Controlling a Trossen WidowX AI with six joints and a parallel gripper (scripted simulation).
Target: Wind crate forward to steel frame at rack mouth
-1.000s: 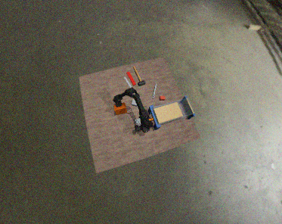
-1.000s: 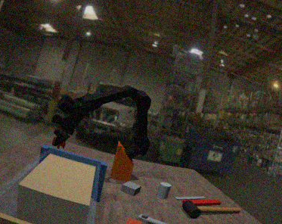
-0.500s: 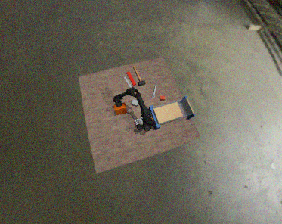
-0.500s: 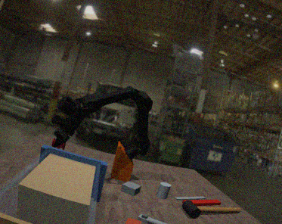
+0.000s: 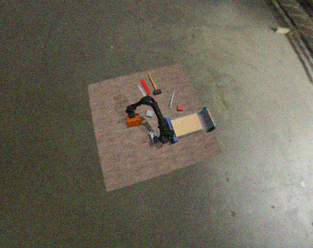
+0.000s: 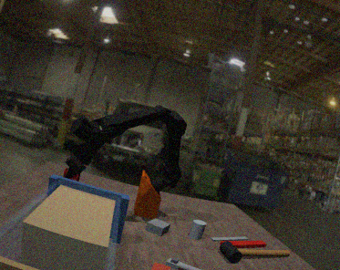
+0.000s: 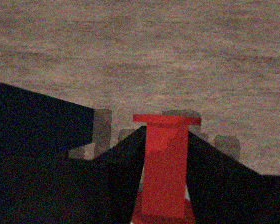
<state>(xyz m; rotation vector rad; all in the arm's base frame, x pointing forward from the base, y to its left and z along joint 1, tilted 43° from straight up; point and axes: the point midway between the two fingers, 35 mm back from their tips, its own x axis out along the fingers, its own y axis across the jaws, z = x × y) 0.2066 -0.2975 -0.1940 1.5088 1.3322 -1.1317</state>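
The winch handle lies 5 cm to the left of my gripper tip, 3 cm below it and 2 cm behind it. The rest, counted from my gripper tip: blue steel frame: 12 cm ahead, 10 cm to the left, 3 cm below; then winch: 10 cm to the left, 10 cm below, 6 cm behind; then red knob: 2 cm to the left.
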